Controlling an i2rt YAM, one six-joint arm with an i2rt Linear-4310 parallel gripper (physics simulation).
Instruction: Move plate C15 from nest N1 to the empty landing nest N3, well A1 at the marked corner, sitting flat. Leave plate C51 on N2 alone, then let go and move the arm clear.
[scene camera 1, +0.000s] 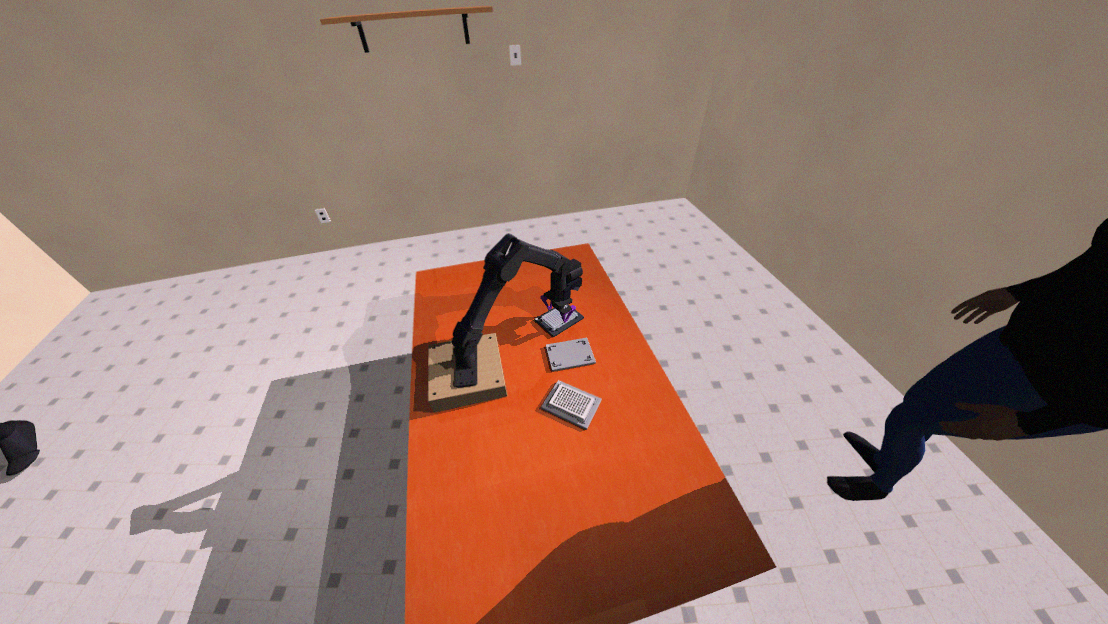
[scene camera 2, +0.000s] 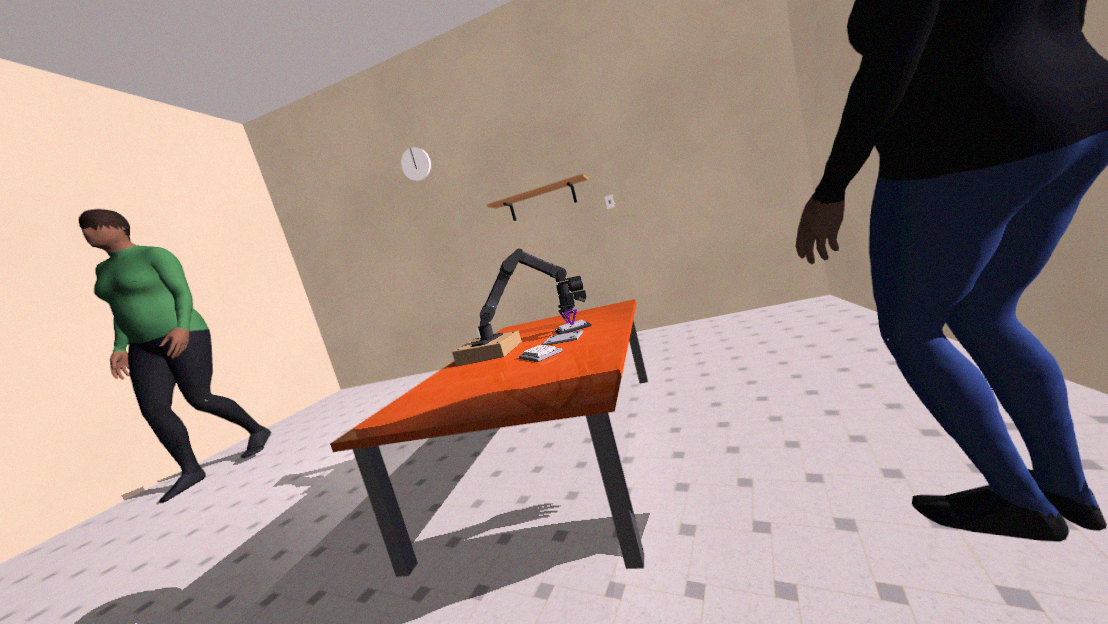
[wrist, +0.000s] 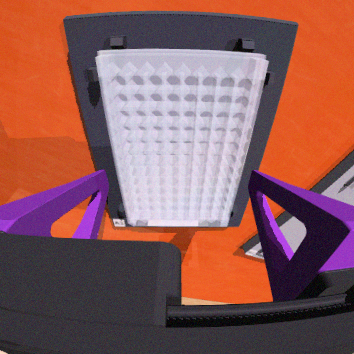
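A clear 96-well plate (scene camera 1: 552, 319) (scene camera 2: 575, 326) (wrist: 182, 140) sits in a dark nest (scene camera 1: 555, 333) (wrist: 180, 30) at the far end of the row. In the wrist view the nest's A1 label (wrist: 118, 222) is at its lower left corner. My gripper (scene camera 1: 559, 314) (scene camera 2: 569, 320) (wrist: 178, 177) is open, fingers down, low over this plate, one purple finger on each side; contact cannot be told. An empty light grey nest (scene camera 1: 569, 354) (scene camera 2: 565, 337) (wrist: 336, 195) lies in the middle. A white plate (scene camera 1: 572, 400) (scene camera 2: 540, 351) sits in the nearest grey nest (scene camera 1: 583, 422). Plate and nest names are not legible.
The arm's base stands on a wooden block (scene camera 1: 488, 383) (scene camera 2: 488, 350) on the orange table (scene camera 1: 480, 480) (scene camera 2: 496, 387). A person in black and blue (scene camera 1: 1007, 372) (scene camera 2: 969, 193) stands to the right. A person in green (scene camera 2: 143, 294) stands to the left in scene camera 2.
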